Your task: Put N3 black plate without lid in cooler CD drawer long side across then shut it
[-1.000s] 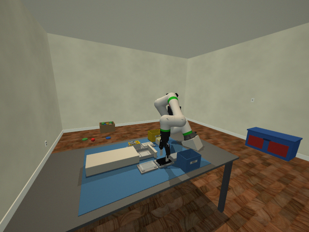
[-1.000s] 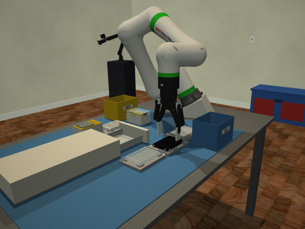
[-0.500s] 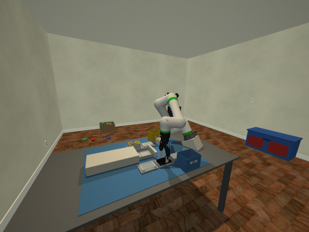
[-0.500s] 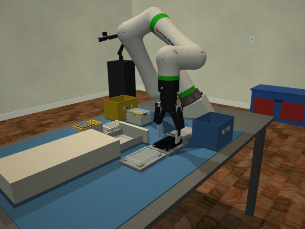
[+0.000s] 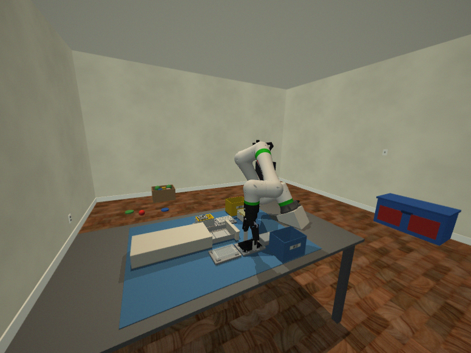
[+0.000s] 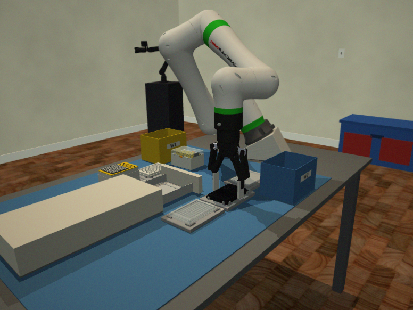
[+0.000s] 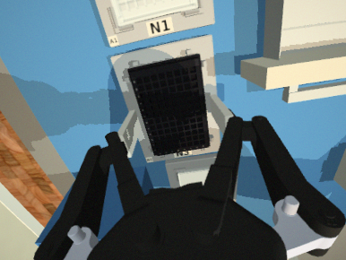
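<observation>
Right now the black plate is 20 mm below my hand. From my hand the other things lie so: blue bin 150 mm behind, 170 mm to the left; drawer 110 mm ahead, 220 mm to the right, 20 mm below; pale lid 180 mm behind, 10 mm to the left, 20 mm below.
</observation>
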